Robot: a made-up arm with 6 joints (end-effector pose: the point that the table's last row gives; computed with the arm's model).
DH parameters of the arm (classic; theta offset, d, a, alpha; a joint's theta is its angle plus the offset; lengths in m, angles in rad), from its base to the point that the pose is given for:
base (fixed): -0.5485 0 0.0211 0
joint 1: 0.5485 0.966 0 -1.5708
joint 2: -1.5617 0 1.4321 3.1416
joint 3: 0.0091 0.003 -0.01 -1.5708
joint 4: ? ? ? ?
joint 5: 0 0.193 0.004 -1.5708
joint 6: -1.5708 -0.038 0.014 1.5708
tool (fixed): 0 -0.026 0 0
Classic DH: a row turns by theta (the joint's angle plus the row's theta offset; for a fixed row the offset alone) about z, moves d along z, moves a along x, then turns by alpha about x.
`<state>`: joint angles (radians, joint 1 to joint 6).
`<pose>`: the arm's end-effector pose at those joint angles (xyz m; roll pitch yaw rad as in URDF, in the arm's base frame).
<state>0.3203 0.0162 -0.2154 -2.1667 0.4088 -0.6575</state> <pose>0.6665 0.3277 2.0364 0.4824 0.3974 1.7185</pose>
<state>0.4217 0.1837 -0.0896 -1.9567 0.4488 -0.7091</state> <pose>0.8427 0.4430 1.9615 0.4961 0.5712 1.8231</pose>
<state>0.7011 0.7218 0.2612 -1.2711 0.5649 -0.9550</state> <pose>1.2312 0.9224 1.4999 0.4960 1.0571 2.1583</pose>
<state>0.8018 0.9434 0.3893 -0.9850 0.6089 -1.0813</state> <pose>1.2918 1.1254 1.2343 0.4934 1.2201 2.3361</pose>
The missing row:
joint 4: 0 -0.722 -0.026 1.5708
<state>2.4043 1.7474 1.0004 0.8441 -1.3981 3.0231</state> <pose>-1.3334 1.4458 0.2767 2.2842 0.6608 -1.7626</pose>
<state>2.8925 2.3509 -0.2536 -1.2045 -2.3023 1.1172</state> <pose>-0.2635 0.0584 -0.2455 -0.6210 -0.1953 -0.6732</pose>
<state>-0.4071 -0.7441 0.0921 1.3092 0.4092 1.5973</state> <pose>-0.5223 0.1771 2.6870 -0.8614 0.1539 1.6067</pose>
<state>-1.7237 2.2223 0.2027 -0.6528 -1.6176 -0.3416</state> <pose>-0.2113 -0.6180 -0.4996 -0.4788 -0.5757 2.5461</pose>
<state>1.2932 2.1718 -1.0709 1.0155 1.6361 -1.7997</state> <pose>0.2357 0.3682 0.0409 0.5804 -0.2595 -2.0290</pose>
